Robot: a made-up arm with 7 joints. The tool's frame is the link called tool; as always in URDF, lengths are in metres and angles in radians. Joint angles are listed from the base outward. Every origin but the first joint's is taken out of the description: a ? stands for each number. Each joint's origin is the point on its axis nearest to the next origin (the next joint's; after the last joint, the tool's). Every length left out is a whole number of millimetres.
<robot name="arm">
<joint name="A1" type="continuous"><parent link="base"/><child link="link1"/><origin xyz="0 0 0.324" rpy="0 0 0"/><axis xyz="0 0 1"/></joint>
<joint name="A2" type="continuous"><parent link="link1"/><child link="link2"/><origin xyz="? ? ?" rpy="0 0 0"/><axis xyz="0 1 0"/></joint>
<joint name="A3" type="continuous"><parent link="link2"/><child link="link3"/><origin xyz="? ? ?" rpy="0 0 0"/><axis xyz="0 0 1"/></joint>
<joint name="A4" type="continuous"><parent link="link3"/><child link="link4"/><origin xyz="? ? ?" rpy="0 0 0"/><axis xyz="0 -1 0"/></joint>
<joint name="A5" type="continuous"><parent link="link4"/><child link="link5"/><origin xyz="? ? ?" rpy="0 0 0"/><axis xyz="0 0 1"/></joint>
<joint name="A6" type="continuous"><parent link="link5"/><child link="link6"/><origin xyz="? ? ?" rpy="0 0 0"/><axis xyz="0 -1 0"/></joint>
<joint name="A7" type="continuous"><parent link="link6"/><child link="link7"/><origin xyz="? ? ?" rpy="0 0 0"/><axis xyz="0 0 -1"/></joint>
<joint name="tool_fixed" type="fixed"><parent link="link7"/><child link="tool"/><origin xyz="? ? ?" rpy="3.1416 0 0"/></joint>
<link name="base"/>
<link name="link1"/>
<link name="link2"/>
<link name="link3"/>
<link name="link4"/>
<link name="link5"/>
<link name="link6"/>
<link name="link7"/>
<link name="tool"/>
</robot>
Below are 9 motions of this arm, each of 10 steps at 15 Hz.
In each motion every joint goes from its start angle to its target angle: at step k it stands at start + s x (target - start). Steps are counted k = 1, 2, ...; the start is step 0. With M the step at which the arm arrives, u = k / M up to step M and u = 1 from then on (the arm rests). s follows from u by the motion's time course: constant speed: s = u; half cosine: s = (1 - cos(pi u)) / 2; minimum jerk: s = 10 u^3 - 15 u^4 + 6 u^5.
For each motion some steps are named. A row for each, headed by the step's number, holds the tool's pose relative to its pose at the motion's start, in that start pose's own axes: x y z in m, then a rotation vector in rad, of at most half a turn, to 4 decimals.
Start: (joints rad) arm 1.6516 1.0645 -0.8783 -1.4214 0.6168 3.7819 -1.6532
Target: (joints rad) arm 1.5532 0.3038 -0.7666 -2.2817 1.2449 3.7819 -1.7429
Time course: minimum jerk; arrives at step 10
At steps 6, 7, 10:
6: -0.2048 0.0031 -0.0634 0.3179 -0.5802 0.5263
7: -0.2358 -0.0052 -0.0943 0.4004 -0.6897 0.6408
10: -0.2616 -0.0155 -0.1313 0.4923 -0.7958 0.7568

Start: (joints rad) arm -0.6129 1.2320 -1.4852 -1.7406 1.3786 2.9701 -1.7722
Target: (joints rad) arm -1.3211 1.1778 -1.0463 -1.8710 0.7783 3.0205 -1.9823
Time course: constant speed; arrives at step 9
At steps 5, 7, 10:
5: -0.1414 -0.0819 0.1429 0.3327 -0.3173 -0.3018
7: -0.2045 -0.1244 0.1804 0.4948 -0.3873 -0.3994
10: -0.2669 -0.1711 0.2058 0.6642 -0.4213 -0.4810

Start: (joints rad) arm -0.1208 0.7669 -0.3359 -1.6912 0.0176 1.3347 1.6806
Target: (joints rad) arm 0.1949 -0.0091 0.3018 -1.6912 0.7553 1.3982 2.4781
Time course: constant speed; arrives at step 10
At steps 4, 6, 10:
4: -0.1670 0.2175 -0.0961 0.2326 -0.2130 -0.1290
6: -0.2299 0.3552 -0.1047 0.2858 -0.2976 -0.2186
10: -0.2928 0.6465 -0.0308 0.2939 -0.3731 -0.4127

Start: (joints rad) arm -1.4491 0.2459 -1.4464 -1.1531 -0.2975 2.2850 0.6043
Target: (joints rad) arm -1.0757 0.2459 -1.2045 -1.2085 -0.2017 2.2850 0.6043
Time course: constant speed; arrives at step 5
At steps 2, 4, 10:
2: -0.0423 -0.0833 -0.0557 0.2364 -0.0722 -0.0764
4: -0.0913 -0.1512 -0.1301 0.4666 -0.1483 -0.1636
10: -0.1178 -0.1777 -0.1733 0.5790 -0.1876 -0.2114

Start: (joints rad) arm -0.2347 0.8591 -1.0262 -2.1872 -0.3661 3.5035 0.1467
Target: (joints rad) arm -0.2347 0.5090 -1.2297 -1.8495 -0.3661 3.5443 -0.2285
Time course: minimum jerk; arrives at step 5
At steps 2, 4, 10:
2: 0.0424 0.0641 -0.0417 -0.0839 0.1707 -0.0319
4: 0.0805 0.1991 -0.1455 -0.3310 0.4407 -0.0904
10: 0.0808 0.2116 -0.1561 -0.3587 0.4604 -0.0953

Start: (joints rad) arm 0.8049 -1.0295 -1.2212 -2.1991 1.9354 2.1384 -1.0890
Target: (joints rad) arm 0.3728 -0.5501 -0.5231 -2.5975 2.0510 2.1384 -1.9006
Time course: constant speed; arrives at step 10
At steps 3, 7, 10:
3: -0.0679 -0.0025 0.0392 -0.1075 -0.1726 -0.2775
7: -0.1528 0.0377 0.0465 -0.2679 -0.4245 -0.5954
10: -0.2041 0.0833 0.0169 -0.3892 -0.6342 -0.7812

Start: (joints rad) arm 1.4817 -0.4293 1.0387 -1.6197 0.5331 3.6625 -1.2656
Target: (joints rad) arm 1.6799 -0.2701 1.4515 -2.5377 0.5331 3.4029 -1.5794
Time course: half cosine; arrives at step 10
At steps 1, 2, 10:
1: -0.0026 -0.0082 0.0011 0.0317 -0.0106 -0.0041
2: -0.0097 -0.0327 0.0028 0.1246 -0.0385 -0.0172
10: -0.0537 -0.3143 -0.1593 1.3460 -0.0503 -0.3632

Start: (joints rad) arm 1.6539 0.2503 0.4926 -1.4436 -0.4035 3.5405 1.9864
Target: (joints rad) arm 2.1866 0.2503 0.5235 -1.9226 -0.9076 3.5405 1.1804
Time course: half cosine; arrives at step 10
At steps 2, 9, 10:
2: -0.0288 0.0207 0.0045 -0.0547 -0.0700 -0.0993
9: -0.2951 0.1862 -0.0937 -0.1235 -0.9736 -1.0255
10: -0.3012 0.1898 -0.0997 -0.1122 -1.0028 -1.0494

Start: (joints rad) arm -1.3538 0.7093 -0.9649 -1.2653 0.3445 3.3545 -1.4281
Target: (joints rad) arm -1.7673 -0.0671 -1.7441 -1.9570 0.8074 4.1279 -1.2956
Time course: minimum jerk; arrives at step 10
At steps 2, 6, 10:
2: -0.0483 0.0157 -0.0068 -0.0571 -0.0818 0.0407
6: -0.4700 0.0563 -0.2987 -0.7428 -1.0733 0.3654
10: -0.5422 -0.0161 -0.5142 -1.0804 -1.6575 0.4193

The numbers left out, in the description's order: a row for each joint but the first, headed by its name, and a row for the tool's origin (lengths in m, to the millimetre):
A2: 0 0 0
A3: 0 0 0.289
A4: 0.107 0 0
A5: -0.071 0 0.331
A6: 0 0 0
A7: 0.126 0 0
tool: 0 0 0

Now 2 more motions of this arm.
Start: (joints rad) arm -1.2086 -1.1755 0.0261 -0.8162 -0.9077 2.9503 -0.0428
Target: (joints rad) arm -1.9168 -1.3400 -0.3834 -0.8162 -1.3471 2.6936 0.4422
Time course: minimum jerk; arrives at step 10
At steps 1, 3, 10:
1: 0.0016 -0.0017 -0.0003 -0.0034 -0.0019 -0.0073
3: 0.0286 -0.0319 -0.0070 -0.0729 -0.0311 -0.1352
10: 0.1337 -0.1885 -0.0610 -0.6467 0.0377 -0.7074

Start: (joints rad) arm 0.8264 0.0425 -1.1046 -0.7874 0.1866 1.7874 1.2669
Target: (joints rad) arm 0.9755 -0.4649 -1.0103 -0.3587 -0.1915 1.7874 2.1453
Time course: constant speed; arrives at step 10
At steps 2, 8, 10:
2: 0.0294 0.0164 -0.0801 0.1363 0.0113 0.1933
8: 0.1534 0.1424 -0.2803 0.5344 -0.0656 0.8675
10: 0.2012 0.2072 -0.3269 0.6569 -0.1274 1.1188

